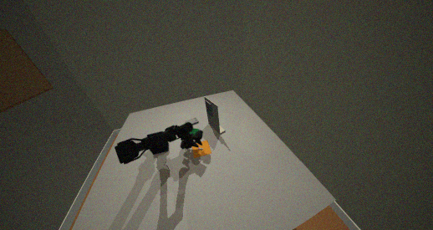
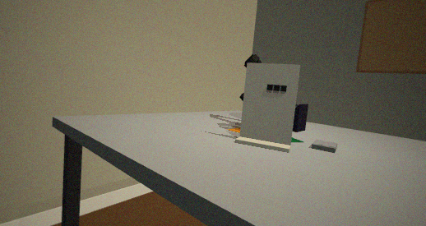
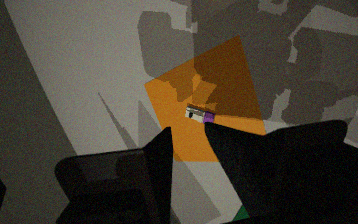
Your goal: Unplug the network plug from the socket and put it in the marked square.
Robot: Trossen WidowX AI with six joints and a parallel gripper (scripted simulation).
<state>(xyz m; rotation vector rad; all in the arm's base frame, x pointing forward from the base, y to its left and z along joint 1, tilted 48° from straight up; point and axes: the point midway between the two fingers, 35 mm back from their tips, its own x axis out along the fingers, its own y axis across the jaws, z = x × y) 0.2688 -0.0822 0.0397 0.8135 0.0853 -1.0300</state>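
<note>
Right now my gripper tip is 20 mm above the purple network plug. The rest, counted from my gripper tip: orange marked square: 30 mm below; then panel: 140 mm ahead, 170 mm to the left, 90 mm above; then green patch: 30 mm behind, 170 mm to the left, 30 mm below.
</note>
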